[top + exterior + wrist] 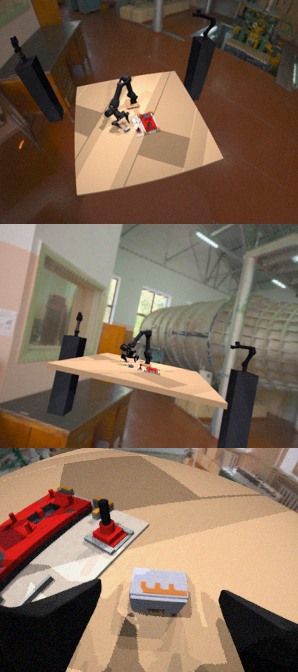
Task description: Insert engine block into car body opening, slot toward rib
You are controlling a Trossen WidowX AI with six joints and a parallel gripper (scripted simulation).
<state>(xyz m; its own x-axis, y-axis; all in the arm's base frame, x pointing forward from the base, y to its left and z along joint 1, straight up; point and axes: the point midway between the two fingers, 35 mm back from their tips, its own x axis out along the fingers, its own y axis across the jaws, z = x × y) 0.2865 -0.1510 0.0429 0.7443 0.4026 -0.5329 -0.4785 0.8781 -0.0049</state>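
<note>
My gripper tip is now 1 cm short of the engine block, 1 cm to the right of it and 4 cm above it.
</note>
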